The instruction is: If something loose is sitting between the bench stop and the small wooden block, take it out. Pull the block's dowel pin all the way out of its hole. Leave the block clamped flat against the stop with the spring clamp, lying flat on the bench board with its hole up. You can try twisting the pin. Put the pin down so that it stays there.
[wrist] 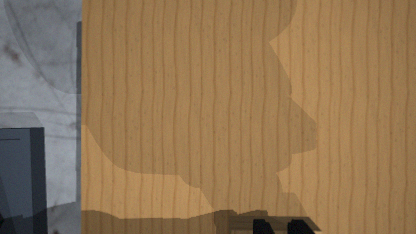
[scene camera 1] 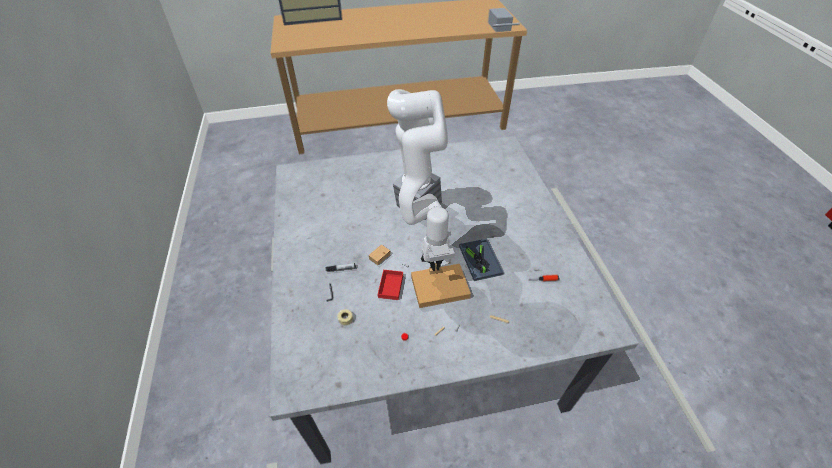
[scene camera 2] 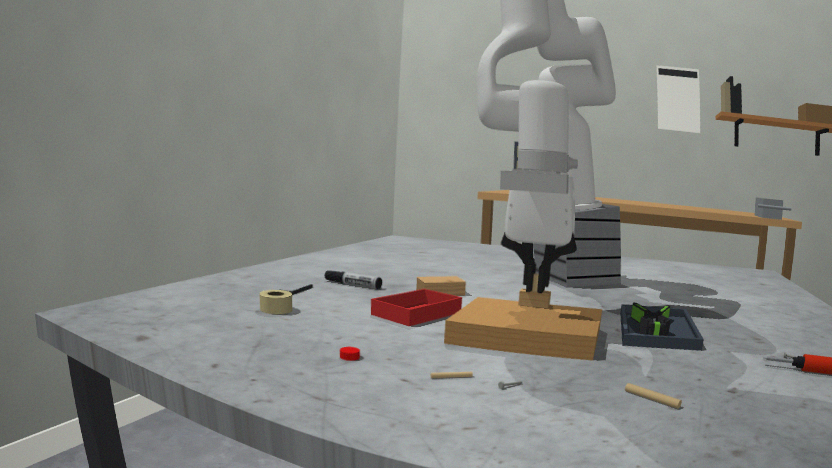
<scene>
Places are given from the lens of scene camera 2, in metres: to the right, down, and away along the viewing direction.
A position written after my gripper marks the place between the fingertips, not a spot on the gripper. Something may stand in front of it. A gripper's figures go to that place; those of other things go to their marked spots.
my gripper (scene camera 2: 535,291): 0.17, 0.08, 0.78
bench board (scene camera 2: 560,331): 0.18, 0.12, 0.65
red tray (scene camera 2: 408,308): -0.01, 0.12, 0.87
tape roll (scene camera 2: 281,303): -0.20, 0.10, 0.79
dark tray (scene camera 2: 681,322): 0.44, 0.15, 0.78
The marked spots on the bench board and the dark tray are 0.29 m apart.
</scene>
